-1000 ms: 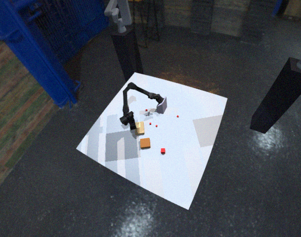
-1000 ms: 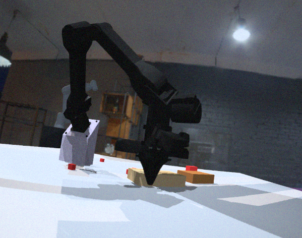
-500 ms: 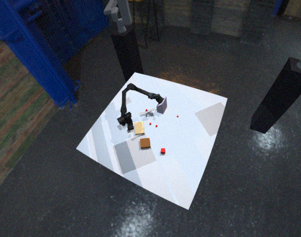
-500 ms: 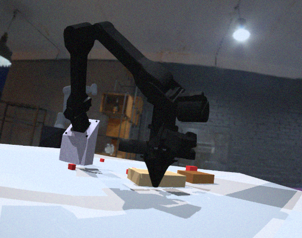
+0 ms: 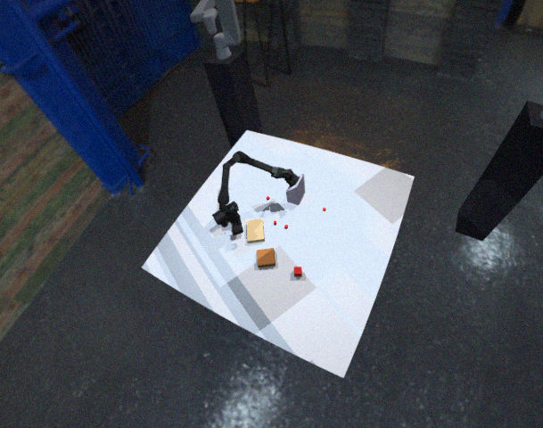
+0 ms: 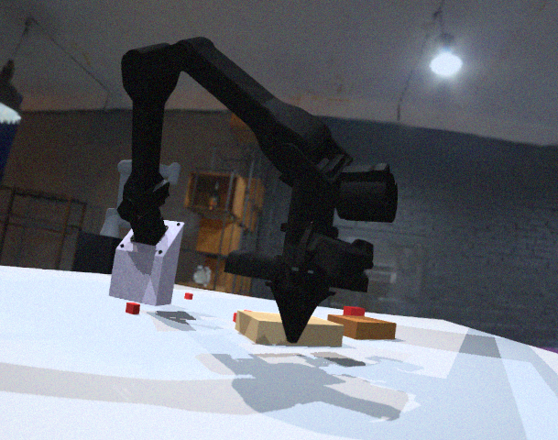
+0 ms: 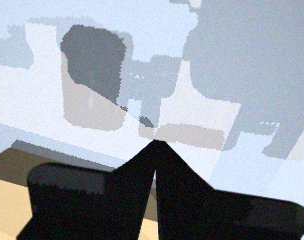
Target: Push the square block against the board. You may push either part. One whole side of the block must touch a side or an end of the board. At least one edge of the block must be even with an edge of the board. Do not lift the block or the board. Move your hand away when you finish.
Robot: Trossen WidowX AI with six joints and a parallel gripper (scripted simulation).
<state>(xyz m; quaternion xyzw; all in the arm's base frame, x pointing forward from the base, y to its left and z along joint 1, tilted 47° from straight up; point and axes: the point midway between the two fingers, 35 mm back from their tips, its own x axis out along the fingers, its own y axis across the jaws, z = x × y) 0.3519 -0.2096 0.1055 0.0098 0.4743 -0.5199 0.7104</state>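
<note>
Right now the tan board is 2 cm behind my gripper tip and 11 cm to the left of it. The rest, counted from my gripper tip: orange square block: 11 cm ahead, 25 cm to the left.
</note>
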